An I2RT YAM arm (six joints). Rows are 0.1 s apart.
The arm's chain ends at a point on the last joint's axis. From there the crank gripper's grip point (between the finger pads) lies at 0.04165 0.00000 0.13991 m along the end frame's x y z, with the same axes.
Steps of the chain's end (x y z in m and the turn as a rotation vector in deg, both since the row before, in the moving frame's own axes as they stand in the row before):
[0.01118, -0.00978, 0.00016, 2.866, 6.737, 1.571]
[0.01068, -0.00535, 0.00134, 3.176, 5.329, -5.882]
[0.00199, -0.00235, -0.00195, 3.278, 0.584, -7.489]
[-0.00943, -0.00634, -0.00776, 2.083, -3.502, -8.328]
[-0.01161, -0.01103, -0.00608, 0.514, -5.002, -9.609]
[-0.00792, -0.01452, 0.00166, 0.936, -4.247, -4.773]
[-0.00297, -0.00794, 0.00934, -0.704, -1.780, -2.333]
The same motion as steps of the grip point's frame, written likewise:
[0.02738, -0.01527, -0.00584, 2.866, 6.737, 1.571]
[0.02285, -0.01790, -0.00346, 3.176, 5.329, -5.882]
[0.00253, -0.01583, -0.00276, 3.278, 0.584, -7.489]
[-0.01883, -0.01686, -0.00569, 2.083, -3.502, -8.328]
[-0.02460, -0.01822, -0.00303, 0.514, -5.002, -9.609]
[-0.01862, -0.01986, 0.00431, 0.936, -4.247, -4.773]
[-0.00733, -0.00782, 0.01057, -0.704, -1.780, -2.333]

